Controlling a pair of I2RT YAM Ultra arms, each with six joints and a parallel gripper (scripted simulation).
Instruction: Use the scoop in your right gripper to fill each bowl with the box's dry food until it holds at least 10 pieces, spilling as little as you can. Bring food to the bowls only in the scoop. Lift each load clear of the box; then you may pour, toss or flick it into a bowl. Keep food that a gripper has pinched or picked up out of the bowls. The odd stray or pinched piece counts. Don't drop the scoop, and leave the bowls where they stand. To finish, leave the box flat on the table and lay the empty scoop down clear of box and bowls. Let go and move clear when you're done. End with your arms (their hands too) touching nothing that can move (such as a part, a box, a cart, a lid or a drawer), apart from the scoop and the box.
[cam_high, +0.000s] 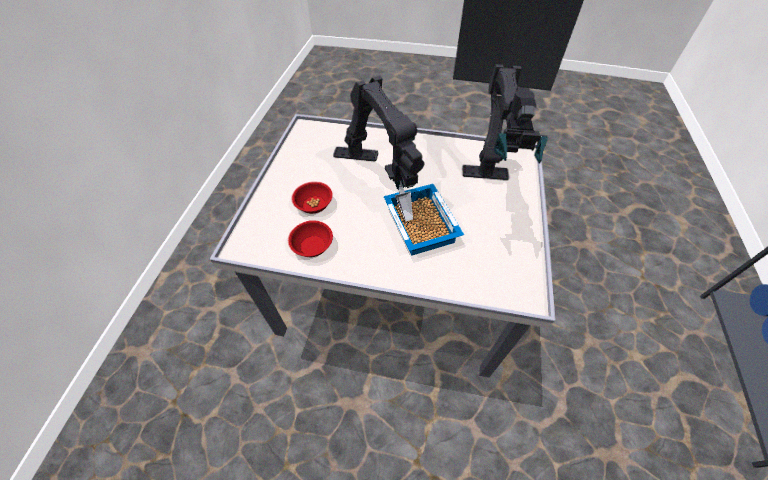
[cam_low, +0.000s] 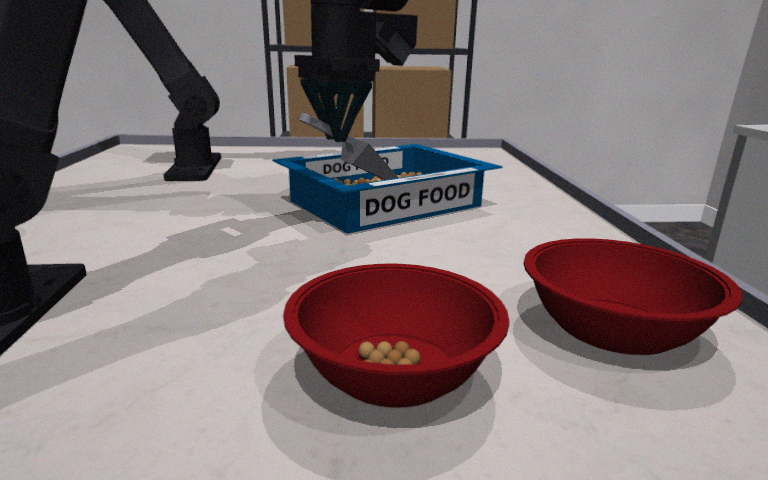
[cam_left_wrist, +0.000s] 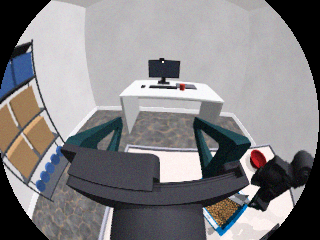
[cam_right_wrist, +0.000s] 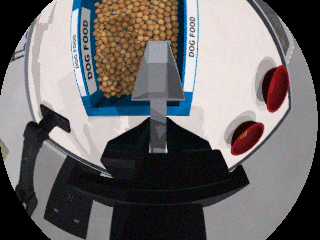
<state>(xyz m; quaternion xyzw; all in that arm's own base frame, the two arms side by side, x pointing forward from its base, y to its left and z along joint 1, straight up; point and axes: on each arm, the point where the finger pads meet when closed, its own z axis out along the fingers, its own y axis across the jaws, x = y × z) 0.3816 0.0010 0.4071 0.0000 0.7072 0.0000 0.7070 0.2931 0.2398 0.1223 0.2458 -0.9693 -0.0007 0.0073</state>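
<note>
The blue dog food box is 10 cm to the left of my right hand, 8 cm below it and 7 cm ahead of it. From my right hand the other things lie so: grey scoop: 3 cm below, 3 cm ahead, 2 cm to the left.
</note>
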